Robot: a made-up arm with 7 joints.
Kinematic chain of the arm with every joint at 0, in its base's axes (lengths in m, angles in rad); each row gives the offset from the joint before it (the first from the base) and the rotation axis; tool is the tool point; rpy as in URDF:
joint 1: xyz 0 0 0.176 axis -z
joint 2: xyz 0 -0.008 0.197 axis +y
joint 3: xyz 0 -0.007 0.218 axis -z
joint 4: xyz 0 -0.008 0.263 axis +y
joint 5: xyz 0 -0.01 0.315 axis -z
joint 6: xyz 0 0 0.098 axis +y
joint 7: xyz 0 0 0.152 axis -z
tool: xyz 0 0 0 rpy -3.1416 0 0
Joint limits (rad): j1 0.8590..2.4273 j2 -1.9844..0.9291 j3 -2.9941..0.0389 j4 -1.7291..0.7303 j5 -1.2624..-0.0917 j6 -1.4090..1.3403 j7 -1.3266..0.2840
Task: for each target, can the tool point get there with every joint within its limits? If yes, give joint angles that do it. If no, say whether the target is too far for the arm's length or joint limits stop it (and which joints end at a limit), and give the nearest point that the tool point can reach.
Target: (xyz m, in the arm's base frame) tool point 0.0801 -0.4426 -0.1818
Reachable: no: joint limits stop it (at a limit: joint 2, joint 3, joint 4) | nearest point 0.0961 -0.5308 0.1499 | short by 0.344 m
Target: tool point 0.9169 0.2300 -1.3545
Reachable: no: too far | nearest point 0.5666 0.3325 -0.3250 | short by 1.092 m
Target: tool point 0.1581 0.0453 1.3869
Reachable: yes | joints 1.5108 -0.0050 -2.0695 0.3380 -1.1496 -0.2853 -1.0988
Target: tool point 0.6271 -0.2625 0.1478
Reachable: no: joint limits stop it (at a limit: joint 1, joint 2, joint 3, joint 5) | nearest point 0.4289 -0.3784 0.2275 | short by 0.243 m
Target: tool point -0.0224 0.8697 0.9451
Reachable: yes | joints 1.5119 -0.9662 -2.2475 0.0247 -0.2483 0.2408 -0.2201
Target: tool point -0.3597 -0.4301 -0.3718
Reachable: no: joint limits stop it (at a limit: joint 1, joint 2, joint 4) | nearest point -0.3597 -0.1100 -0.1734 | short by 0.377 m
